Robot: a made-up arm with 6 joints.
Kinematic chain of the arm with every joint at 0, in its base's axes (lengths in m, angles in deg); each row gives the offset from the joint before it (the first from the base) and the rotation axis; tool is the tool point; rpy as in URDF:
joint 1: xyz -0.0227 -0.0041 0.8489 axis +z
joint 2: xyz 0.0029 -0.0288 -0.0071 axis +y
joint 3: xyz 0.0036 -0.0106 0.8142 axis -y
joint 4: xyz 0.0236 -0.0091 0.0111 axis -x
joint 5: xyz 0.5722 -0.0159 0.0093 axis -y
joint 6: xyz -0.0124 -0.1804 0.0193 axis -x
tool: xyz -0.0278 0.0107 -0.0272 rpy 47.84 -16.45 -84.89
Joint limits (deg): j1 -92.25..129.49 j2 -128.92..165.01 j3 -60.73..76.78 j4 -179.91..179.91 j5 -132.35..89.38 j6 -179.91..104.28
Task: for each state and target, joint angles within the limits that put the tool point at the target. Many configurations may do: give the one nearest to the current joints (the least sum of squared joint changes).
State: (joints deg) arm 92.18 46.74 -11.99 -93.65 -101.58 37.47
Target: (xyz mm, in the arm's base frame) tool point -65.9 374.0 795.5
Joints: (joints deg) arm 104.55 48.75 -45.18 -102.53 -101.67 39.32
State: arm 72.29 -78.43 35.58 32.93 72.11 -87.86
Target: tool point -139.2 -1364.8 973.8
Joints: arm 77.05 -92.99 59.09 40.21 75.07 -84.99
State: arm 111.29 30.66 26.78 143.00 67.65 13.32
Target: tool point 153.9 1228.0 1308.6
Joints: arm 78.56 50.28 29.95 137.30 69.53 13.36
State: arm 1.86 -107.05 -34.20 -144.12 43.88 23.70
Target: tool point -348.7 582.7 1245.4
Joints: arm -48.82 -101.33 -20.07 -153.70 45.70 25.43
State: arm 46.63 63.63 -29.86 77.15 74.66 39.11
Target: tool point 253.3 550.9 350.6
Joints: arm 72.43 82.10 -45.84 85.69 75.54 38.40
